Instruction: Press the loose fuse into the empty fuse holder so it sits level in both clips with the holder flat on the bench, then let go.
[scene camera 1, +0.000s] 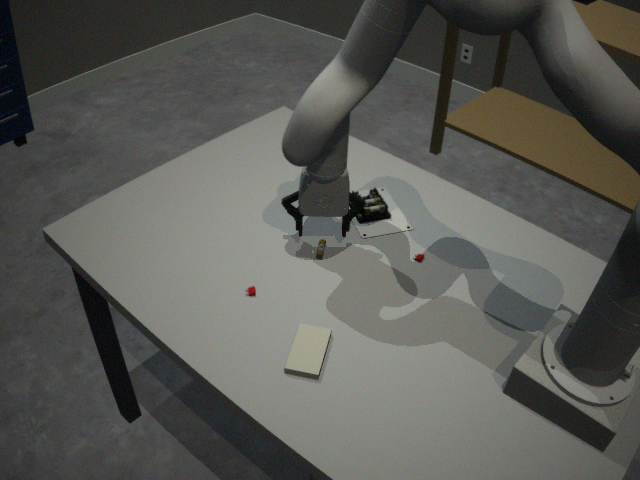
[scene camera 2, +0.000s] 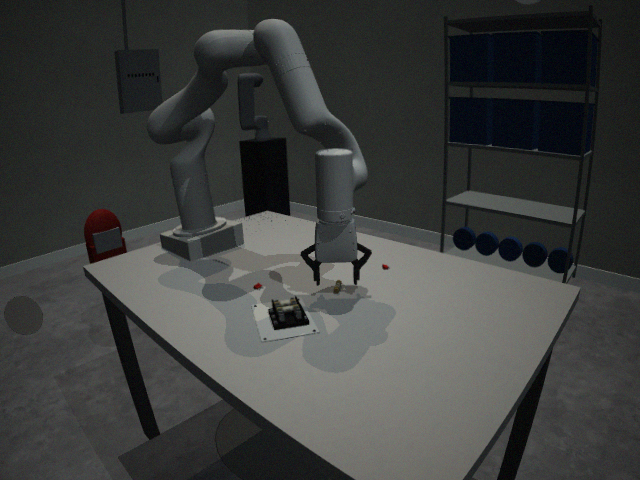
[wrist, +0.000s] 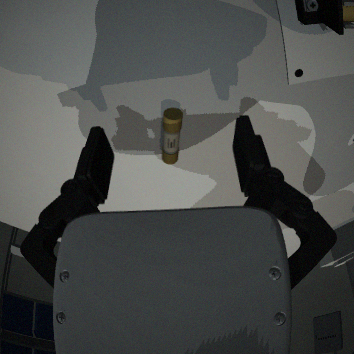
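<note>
The loose fuse (scene camera 1: 321, 249) (scene camera 2: 337, 286) (wrist: 171, 136), with brass-coloured end caps and a pale printed middle, lies on the table. My gripper (scene camera 1: 322, 233) (scene camera 2: 337, 281) (wrist: 169, 134) is wide open above the table, and in the wrist view the fuse shows between its two fingers, touching neither. The black fuse holder (scene camera 1: 375, 208) (scene camera 2: 289, 315) stands on a white plate (scene camera 1: 397, 227) (scene camera 2: 268, 333) (wrist: 310, 60) and carries fuses. Its empty clips are too small to make out in the scene views. A corner of the holder (wrist: 320, 15) shows at the upper right of the wrist view.
One red piece (scene camera 1: 419, 257) (scene camera 2: 257, 285) lies near the plate and another red piece (scene camera 1: 251, 291) (scene camera 2: 385, 266) lies on the fuse's other side. A cream block (scene camera 1: 308, 350) lies on the table in scene camera 1. The arm's base (scene camera 1: 563, 382) (scene camera 2: 201, 240) stands on the table.
</note>
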